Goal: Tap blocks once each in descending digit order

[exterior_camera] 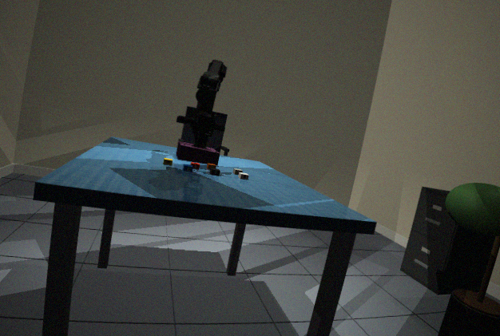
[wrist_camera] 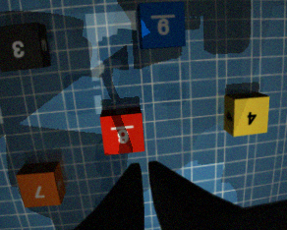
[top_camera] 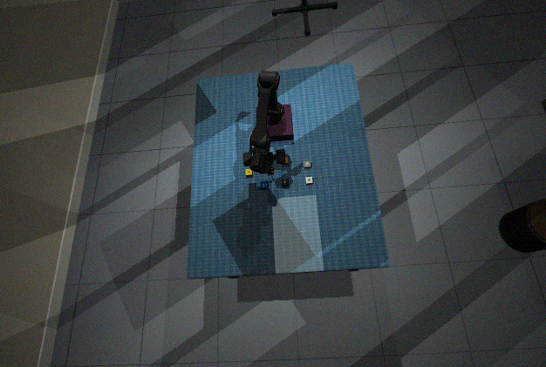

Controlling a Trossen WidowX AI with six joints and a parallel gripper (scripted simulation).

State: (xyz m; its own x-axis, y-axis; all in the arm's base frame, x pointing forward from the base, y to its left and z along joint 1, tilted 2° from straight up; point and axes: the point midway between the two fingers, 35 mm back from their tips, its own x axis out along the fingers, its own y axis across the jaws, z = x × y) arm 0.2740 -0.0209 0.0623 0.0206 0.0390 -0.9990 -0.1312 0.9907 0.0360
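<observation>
Right now my gripper tip is 80 mm above the red block, 10 mm to the right of it and 10 mm past it. Round my gripper tip: blue block (80 mm below, 80 mm ahead, 20 mm to the right); then orange block (80 mm to the left, 80 mm below, 60 mm behind); then yellow block (100 mm to the right, 80 mm below, 10 mm ahead).
</observation>
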